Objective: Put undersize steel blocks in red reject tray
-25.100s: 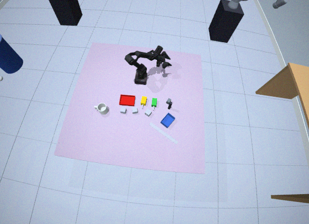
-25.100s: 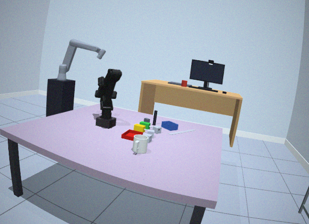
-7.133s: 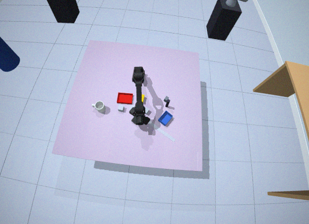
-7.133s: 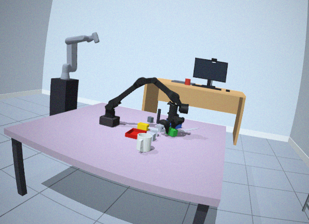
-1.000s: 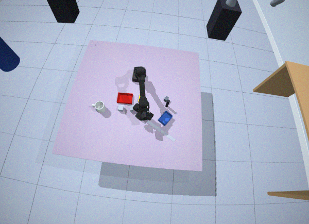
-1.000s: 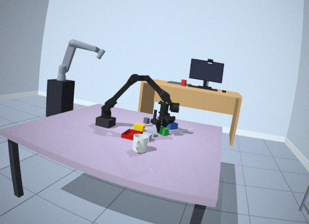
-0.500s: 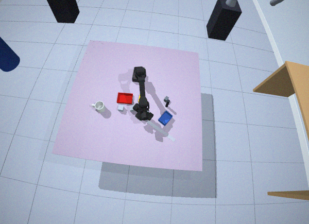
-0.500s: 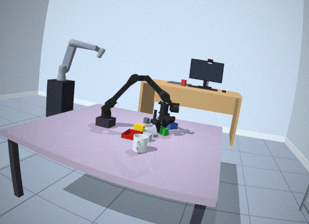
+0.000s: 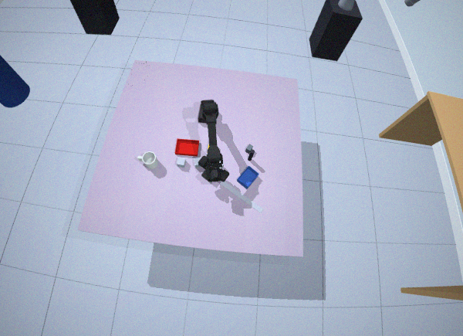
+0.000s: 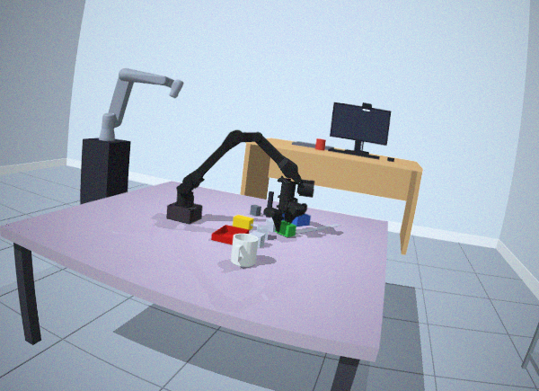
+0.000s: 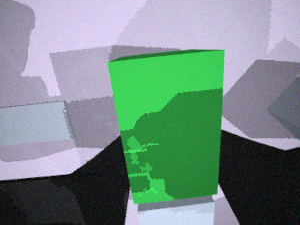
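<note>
My gripper tip is now 50 mm past the steel block, 200 mm to the left of it and 10 mm below it. Round my gripper tip: blue bin 10 mm ahead, 210 mm to the left; then yellow gauge 130 mm behind, 30 mm to the right, 10 mm above; then green GO gauge 10 mm behind, 10 mm to the left, 20 mm above.
</note>
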